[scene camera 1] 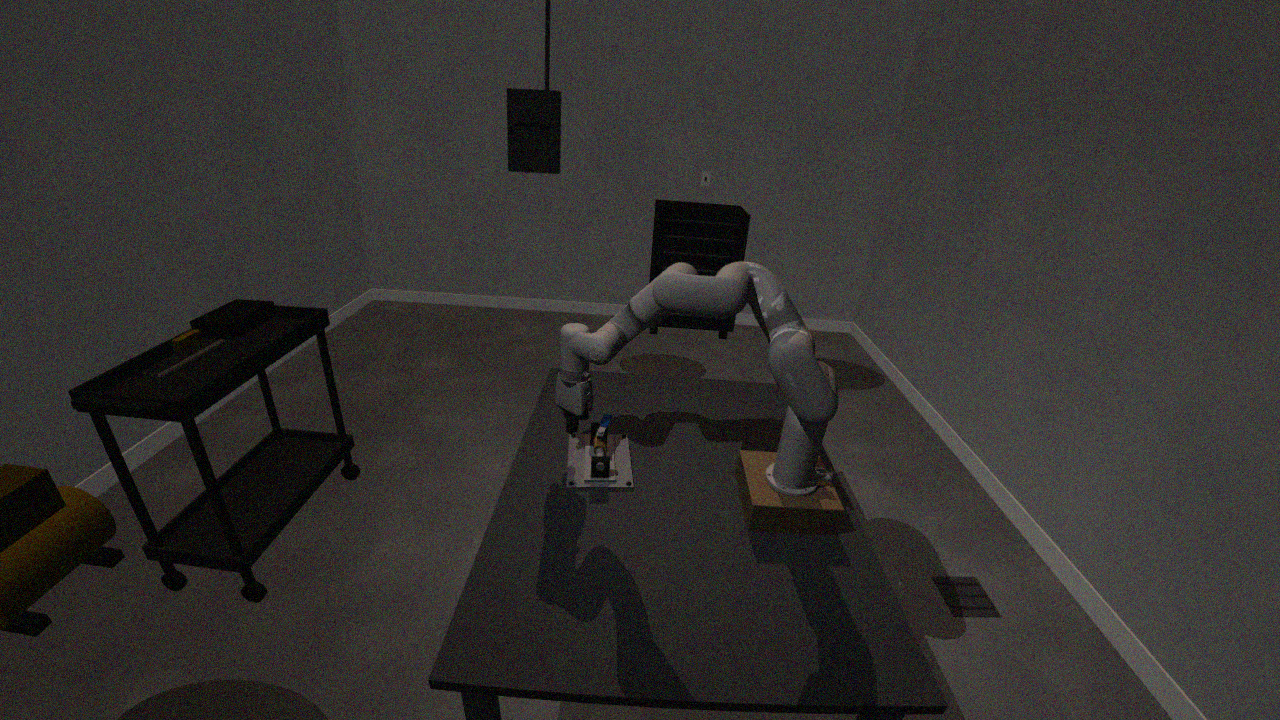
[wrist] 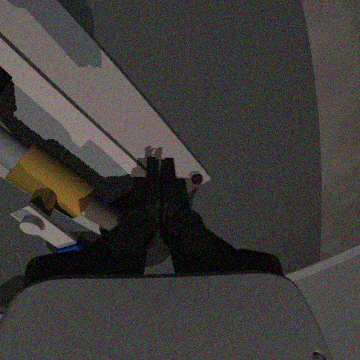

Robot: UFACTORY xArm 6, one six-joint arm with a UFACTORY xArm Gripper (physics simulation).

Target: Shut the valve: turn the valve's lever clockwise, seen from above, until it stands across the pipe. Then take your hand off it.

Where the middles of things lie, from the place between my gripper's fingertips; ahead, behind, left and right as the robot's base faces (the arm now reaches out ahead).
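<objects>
You'd find my hand 8 cm beyond the pale plate (scene camera 1: 576,453), 2 cm to the right of it and 7 cm above it.
</objects>
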